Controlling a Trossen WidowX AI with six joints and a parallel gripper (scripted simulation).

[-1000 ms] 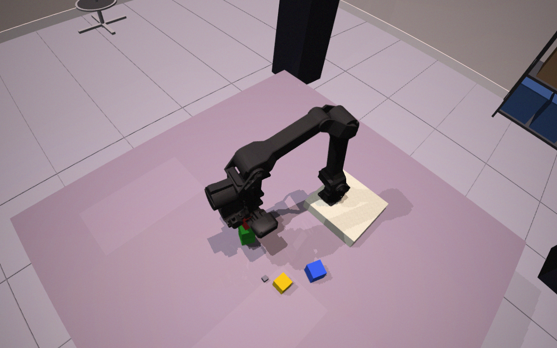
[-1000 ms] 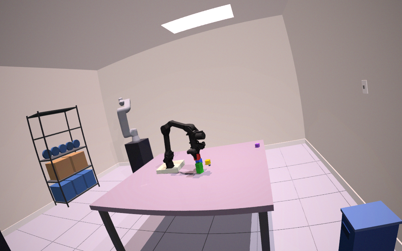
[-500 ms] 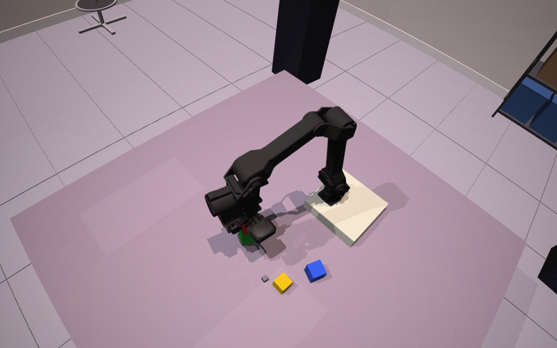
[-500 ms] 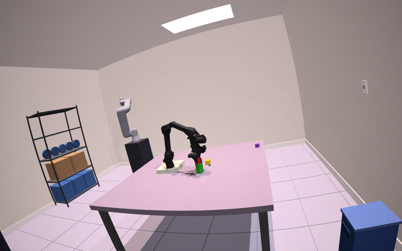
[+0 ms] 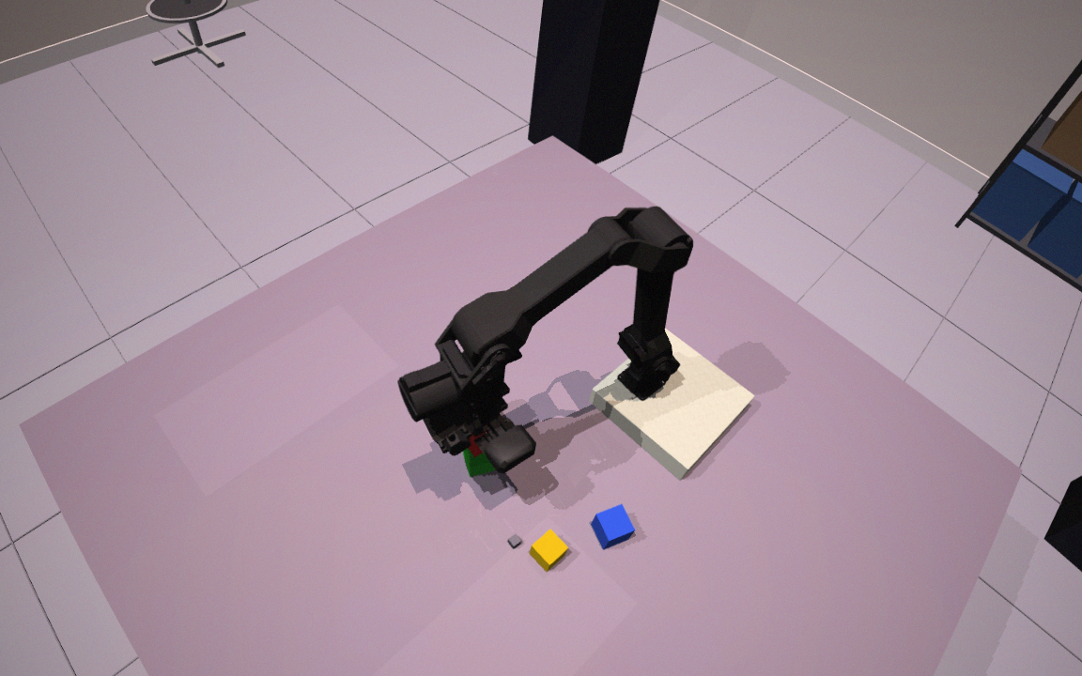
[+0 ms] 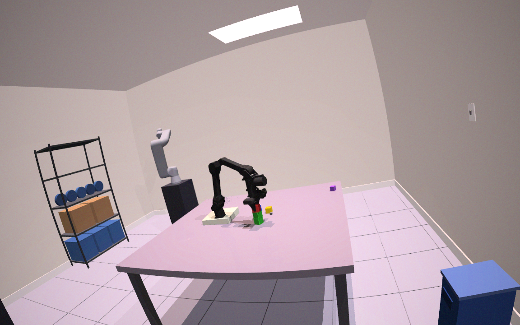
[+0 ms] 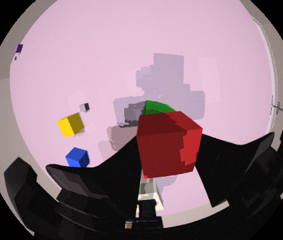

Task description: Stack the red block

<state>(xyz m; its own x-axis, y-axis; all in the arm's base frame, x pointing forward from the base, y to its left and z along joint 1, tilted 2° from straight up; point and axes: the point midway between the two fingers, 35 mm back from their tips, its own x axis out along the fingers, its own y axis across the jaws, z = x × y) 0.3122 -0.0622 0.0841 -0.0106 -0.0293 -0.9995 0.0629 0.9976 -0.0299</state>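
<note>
Now: gripper tip 10 mm below the red block. Round my gripper tip: tiny grey cube: 140 mm to the left, 80 mm below, 40 mm ahead; then green block: 30 mm below; then yellow block: 180 mm to the left, 70 mm below, 10 mm ahead.
</note>
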